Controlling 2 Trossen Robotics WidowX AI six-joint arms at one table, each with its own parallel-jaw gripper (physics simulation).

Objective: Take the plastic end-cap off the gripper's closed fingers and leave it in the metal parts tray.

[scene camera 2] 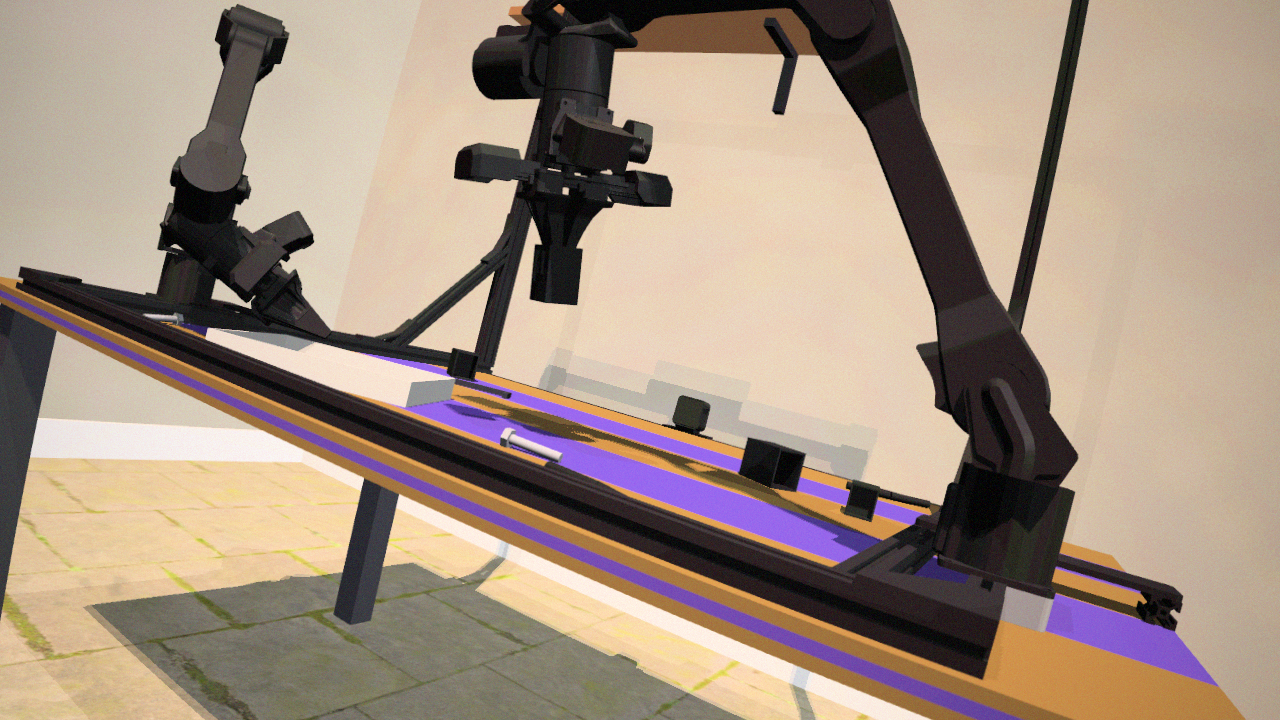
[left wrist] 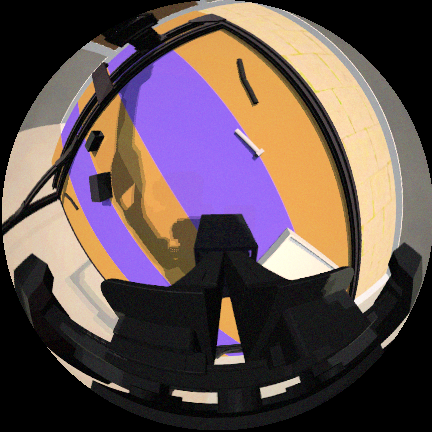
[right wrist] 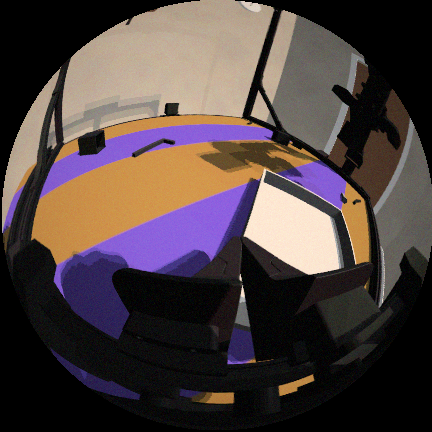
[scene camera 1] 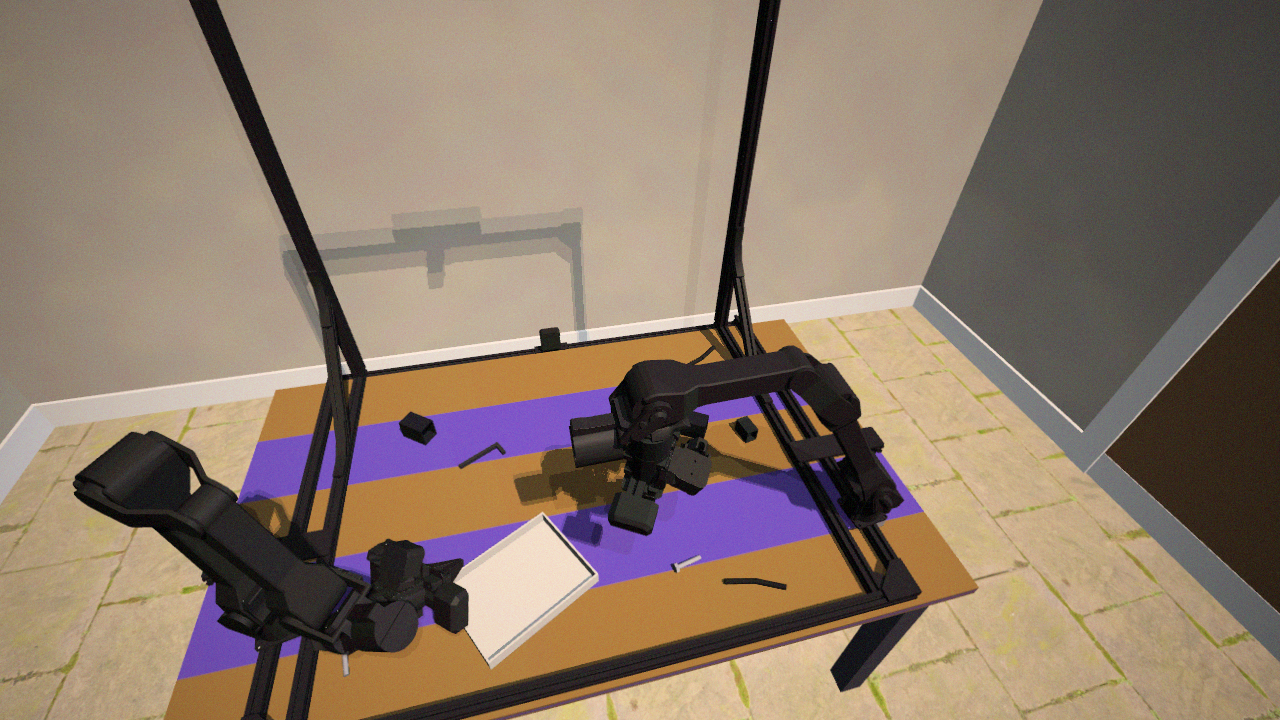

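Where they show: left gripper, fingertip midpoint: [scene camera 2: 556, 275] [left wrist: 222, 248] [right wrist: 349, 136] [scene camera 1: 645, 491]; right gripper, fingertip midpoint: [scene camera 2: 328, 335] [right wrist: 238, 242] [scene camera 1: 462, 561]; left arm's base, origin of the base link: [scene camera 2: 991, 573] [left wrist: 149, 42] [right wrist: 345, 172] [scene camera 1: 861, 509]; right arm's base, origin of the base link: [scene camera 2: 181, 303].
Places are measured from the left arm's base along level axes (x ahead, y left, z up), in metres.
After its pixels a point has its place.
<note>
My left gripper [scene camera 1: 636, 503] {x 0.390, y -0.085, z 0.127 m} hangs above the middle of the table with its fingers shut, and a black plastic end-cap [left wrist: 223, 234] {x 0.377, y -0.073, z 0.139 m} sits over their tips. The cap also shows in scene camera 2 [scene camera 2: 556, 270] {x 0.381, y -0.068, z 0.130 m}. The metal parts tray [scene camera 1: 523, 585] {x 0.599, y -0.073, z -0.016 m}, pale and shallow, lies near the front edge, below and left of the cap. My right gripper [scene camera 1: 446, 597] [right wrist: 238, 242] {x 0.683, y -0.129, z 0.015 m} rests low at the tray's left corner, fingers shut and empty. The tray fills the right wrist view [right wrist: 298, 223] {x 0.574, y -0.098, z -0.016 m}.
Small black blocks [scene camera 1: 416, 426] {x 0.733, y -0.443, z 0.022 m} [scene camera 1: 745, 429] {x 0.113, y -0.232, z 0.011 m} lie toward the back. A black hex key [scene camera 1: 482, 455] {x 0.622, y -0.361, z -0.017 m}, a white pin [scene camera 1: 687, 563] {x 0.336, y -0.017, z -0.010 m} and a black bar [scene camera 1: 753, 582] {x 0.247, y 0.049, z -0.012 m} lie on the purple stripes. Black frame posts [scene camera 1: 743, 186] {x 0.000, y -0.562, z 0.369 m} stand around the table.
</note>
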